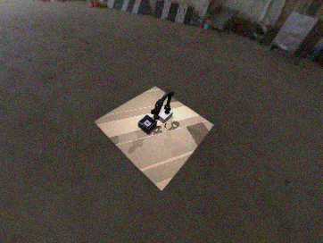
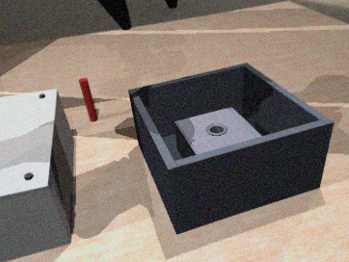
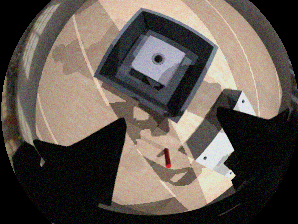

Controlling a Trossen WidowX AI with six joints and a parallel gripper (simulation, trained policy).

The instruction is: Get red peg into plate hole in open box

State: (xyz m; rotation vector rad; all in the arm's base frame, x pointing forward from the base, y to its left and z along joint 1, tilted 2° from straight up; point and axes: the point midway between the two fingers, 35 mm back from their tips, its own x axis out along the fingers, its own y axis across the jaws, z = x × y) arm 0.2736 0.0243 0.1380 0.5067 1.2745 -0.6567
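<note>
Right now my gripper tip is 12 cm past the red peg, 12 cm to the right of it and 16 cm above it. Also, from my gripper tip: dark box: 6 cm ahead, 6 cm to the right, 17 cm below; then grey plate: 6 cm ahead, 6 cm to the right, 15 cm below.
</note>
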